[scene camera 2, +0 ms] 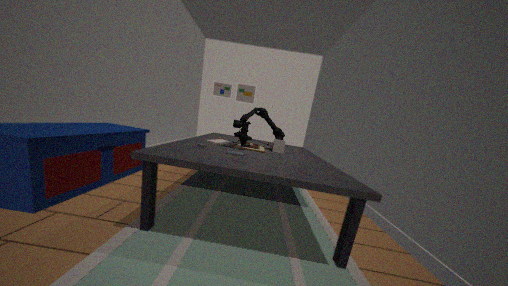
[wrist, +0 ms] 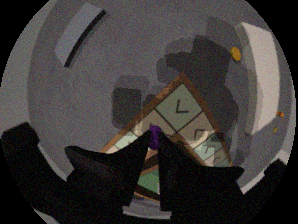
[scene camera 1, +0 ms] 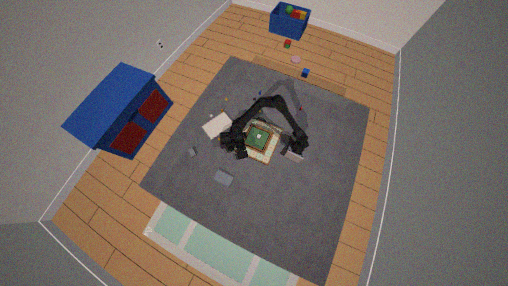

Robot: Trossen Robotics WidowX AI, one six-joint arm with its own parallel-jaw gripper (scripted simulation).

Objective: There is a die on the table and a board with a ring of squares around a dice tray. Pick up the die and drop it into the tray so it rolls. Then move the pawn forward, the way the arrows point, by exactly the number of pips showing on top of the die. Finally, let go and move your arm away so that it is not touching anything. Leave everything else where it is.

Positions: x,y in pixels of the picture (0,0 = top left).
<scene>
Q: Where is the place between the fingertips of my gripper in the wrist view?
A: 154,134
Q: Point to a white sheet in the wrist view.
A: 263,92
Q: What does my gripper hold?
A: A purple pawn.
</scene>
